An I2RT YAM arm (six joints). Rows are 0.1 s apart.
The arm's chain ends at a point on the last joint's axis. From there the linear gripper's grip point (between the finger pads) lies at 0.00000 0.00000 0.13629 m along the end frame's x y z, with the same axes.
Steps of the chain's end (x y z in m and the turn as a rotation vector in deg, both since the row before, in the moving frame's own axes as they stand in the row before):
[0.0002 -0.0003 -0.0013 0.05 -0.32 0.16]
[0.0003 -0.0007 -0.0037 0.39 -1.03 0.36]
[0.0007 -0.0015 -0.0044 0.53 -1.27 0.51]
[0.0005 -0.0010 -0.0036 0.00 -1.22 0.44]
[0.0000 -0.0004 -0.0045 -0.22 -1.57 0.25]
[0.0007 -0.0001 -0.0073 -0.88 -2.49 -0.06]
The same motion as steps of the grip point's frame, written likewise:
[-0.0006 -0.0004 -0.0013 0.05 -0.32 0.16]
[-0.0021 -0.0016 -0.0037 0.39 -1.03 0.36]
[-0.0023 -0.0028 -0.0044 0.53 -1.27 0.51]
[-0.0024 -0.0010 -0.0036 0.00 -1.22 0.44]
[-0.0037 0.0001 -0.0046 -0.22 -1.57 0.25]
[-0.0052 0.0020 -0.0074 -0.88 -2.49 -0.06]

